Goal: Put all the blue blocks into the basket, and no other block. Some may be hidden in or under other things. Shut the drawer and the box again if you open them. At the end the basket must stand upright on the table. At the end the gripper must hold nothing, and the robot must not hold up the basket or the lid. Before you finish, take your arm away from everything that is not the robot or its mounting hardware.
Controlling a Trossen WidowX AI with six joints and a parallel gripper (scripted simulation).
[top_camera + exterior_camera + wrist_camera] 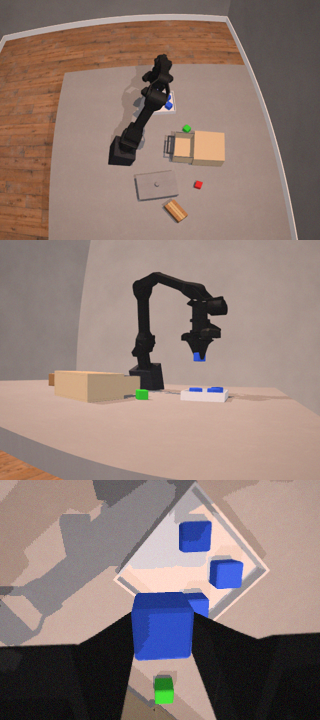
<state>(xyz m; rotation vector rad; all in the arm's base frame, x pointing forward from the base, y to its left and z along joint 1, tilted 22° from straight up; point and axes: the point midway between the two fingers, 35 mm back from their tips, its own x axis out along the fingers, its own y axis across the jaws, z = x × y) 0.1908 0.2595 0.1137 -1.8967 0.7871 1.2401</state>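
Now: the white basket 4 cm ahead of my hand, 3 cm to the left of it and 16 cm below it. Round my hand: green block: 12 cm ahead, 18 cm to the right, 15 cm below; then tan drawer cabinet: 14 cm ahead, 32 cm to the right, 13 cm below; then knobbed lid: 13 cm behind, 46 cm to the right, 12 cm below.
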